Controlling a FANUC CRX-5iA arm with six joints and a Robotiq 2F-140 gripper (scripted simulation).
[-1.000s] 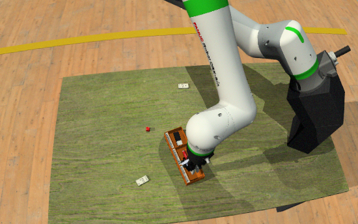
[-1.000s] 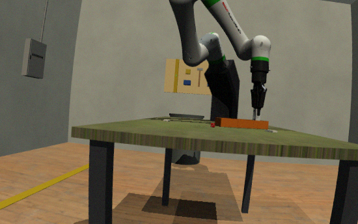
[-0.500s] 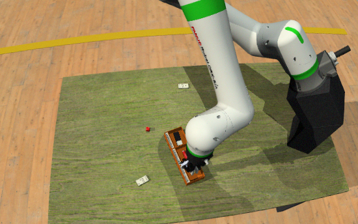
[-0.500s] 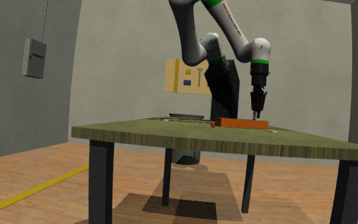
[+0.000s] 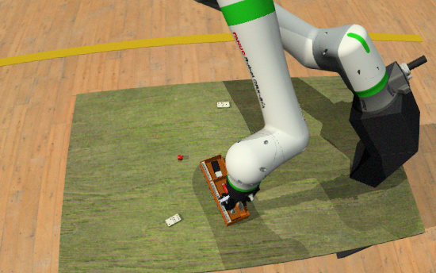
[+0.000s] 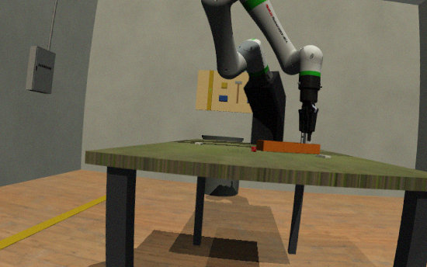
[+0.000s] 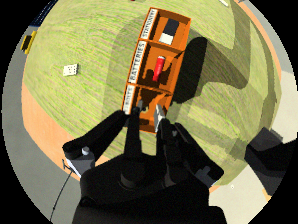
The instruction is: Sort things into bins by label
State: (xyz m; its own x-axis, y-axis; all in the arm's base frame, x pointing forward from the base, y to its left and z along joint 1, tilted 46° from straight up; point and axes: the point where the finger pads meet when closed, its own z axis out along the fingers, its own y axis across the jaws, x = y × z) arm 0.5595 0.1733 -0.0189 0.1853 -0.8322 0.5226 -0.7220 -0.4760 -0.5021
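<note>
The small brass ring lies 4 cm below my hand, 1 cm to the left of it and 1 cm ahead of it. The rest, counted from my hand: orange bin: 8 cm to the right, 3 cm below, 3 cm ahead; black-and-white block: 16 cm to the right, 4 cm below, 4 cm ahead; red cylinder: 8 cm to the right, 4 cm below, 2 cm ahead.
</note>
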